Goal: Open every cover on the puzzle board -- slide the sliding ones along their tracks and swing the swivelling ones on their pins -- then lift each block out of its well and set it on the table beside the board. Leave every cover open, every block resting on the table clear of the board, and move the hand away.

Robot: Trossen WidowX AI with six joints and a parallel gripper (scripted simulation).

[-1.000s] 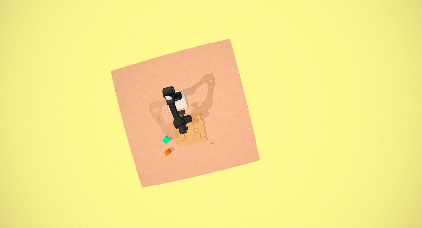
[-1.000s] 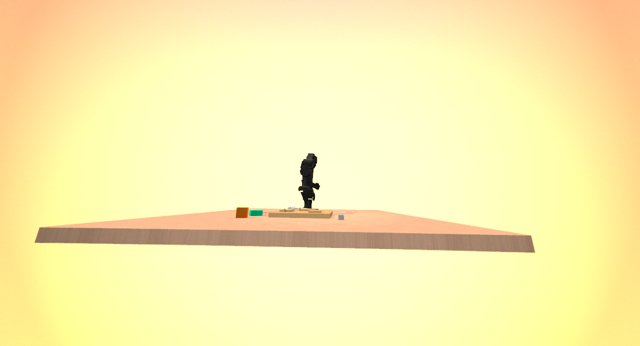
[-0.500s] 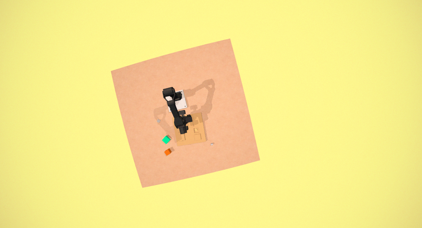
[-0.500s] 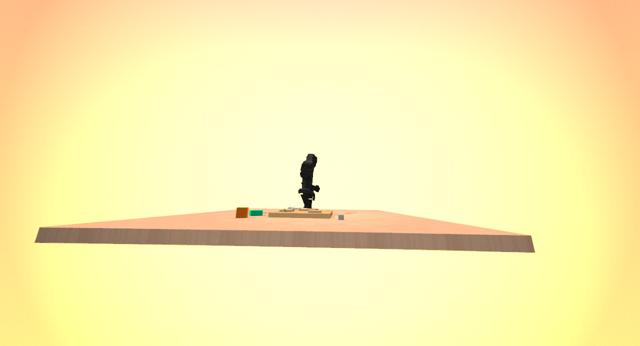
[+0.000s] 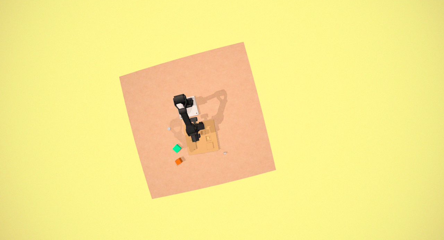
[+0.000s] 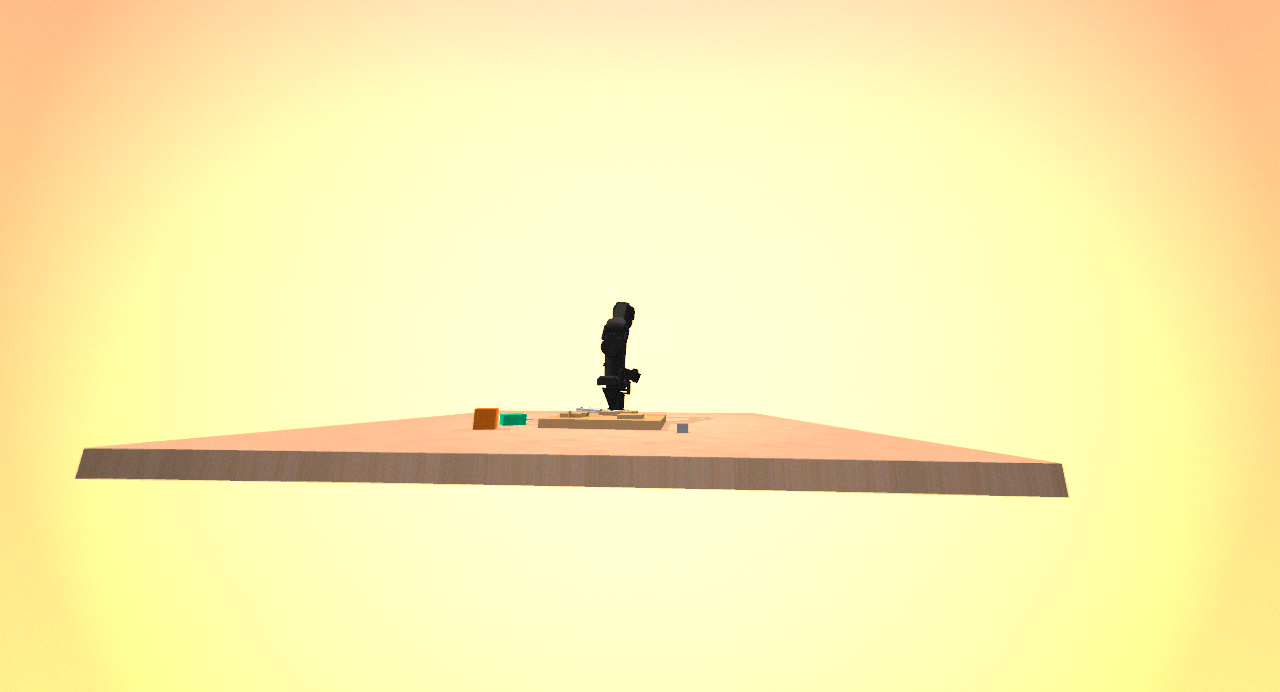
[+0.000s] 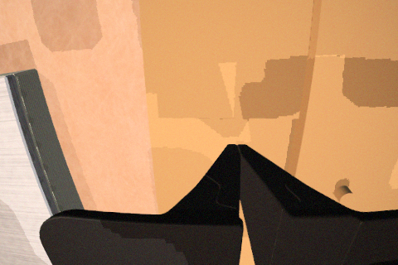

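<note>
My gripper tip is now 100 mm short of the tan puzzle board and 10 mm above it. The rest, counted from my gripper tip: grey cube (310 mm ahead, 190 mm to the left, 20 mm below); then green block (250 mm to the right, 160 mm ahead, 20 mm below); then orange block (280 mm ahead, 260 mm to the right, 10 mm below).
</note>
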